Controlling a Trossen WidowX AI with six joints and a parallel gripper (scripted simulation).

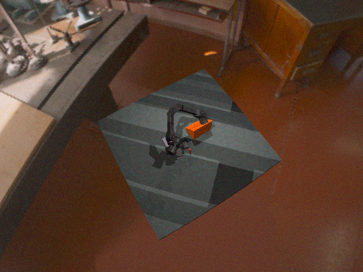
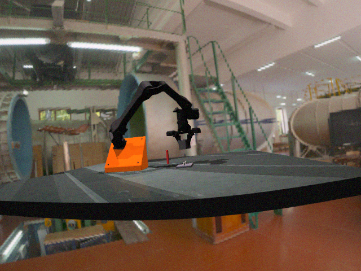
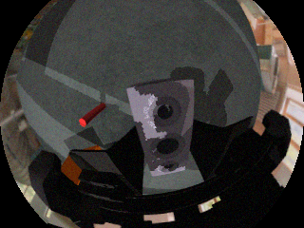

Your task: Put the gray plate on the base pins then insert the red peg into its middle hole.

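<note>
The base is 16 cm to the right of my gripper tip, 8 cm below it and 2 cm ahead of it. From my gripper tip the other things lie so: gray plate: 3 cm above; then red peg: 11 cm behind, 5 cm below, 3 cm to the left.
</note>
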